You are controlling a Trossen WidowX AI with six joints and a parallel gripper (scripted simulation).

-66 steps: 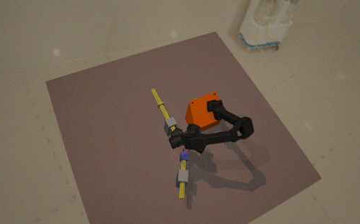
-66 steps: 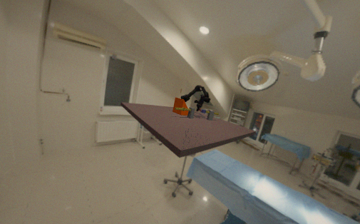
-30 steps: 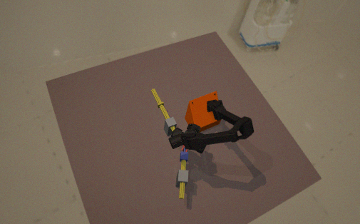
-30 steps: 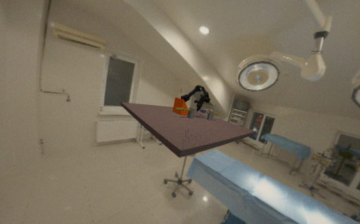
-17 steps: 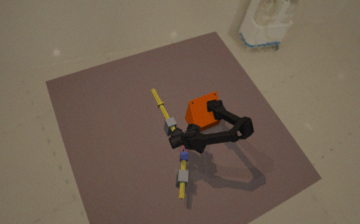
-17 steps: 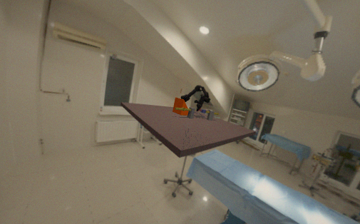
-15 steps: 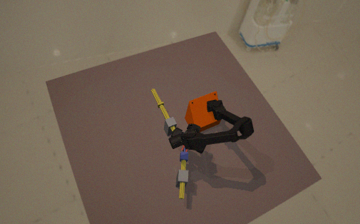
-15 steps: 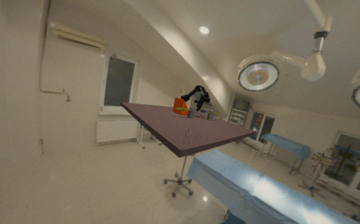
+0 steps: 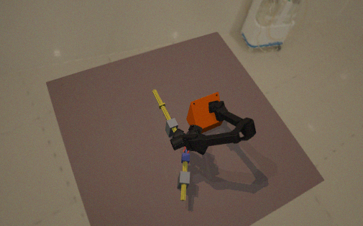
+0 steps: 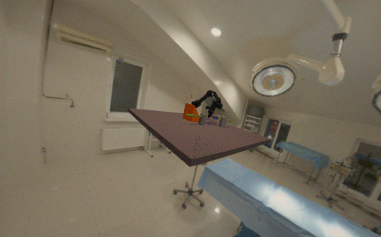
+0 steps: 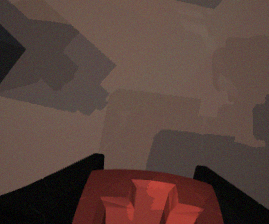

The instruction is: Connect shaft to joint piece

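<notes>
Now: the red square joint piece 20 mm ahead of my gripper tip, 20 mm to the left of it and 30 mm above it.
</notes>
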